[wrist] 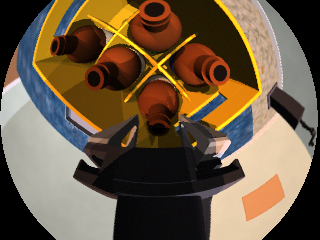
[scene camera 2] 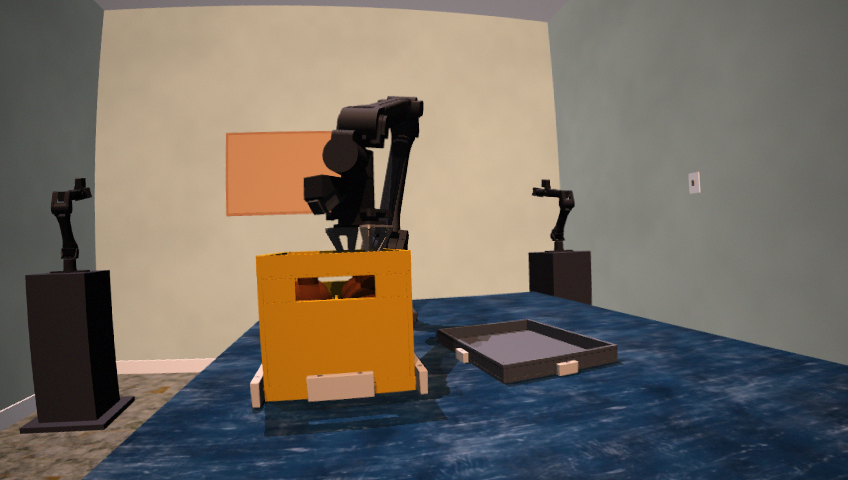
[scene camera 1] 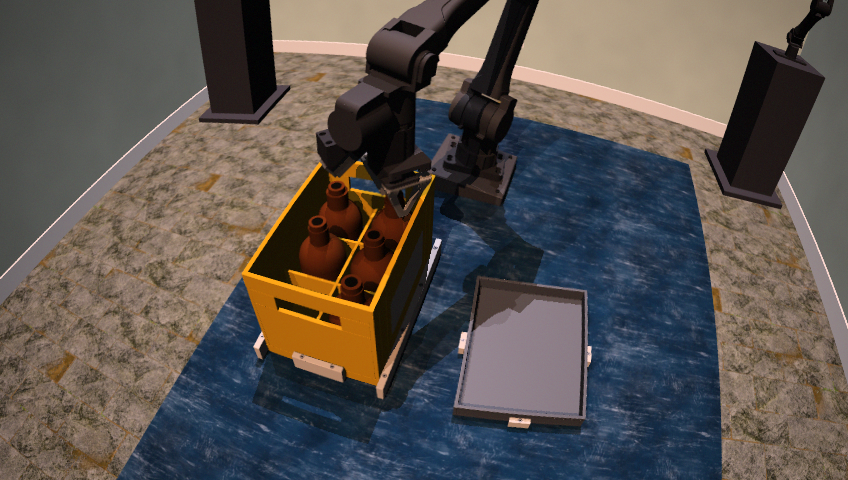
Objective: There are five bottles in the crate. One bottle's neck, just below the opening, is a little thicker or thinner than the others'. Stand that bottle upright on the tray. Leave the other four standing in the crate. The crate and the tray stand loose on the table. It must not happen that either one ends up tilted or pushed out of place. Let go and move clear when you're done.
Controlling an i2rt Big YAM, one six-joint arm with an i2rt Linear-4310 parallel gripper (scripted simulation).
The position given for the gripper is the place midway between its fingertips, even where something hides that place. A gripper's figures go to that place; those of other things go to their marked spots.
Labels:
The gripper [wrist: 158, 118]: 13 cm from the lens. A bottle [wrist: 158, 98]: 14 cm from the lens. An orange crate [wrist: 101, 109]: 14 cm from the lens. A bottle [wrist: 85, 44]: 17 cm from the lens.

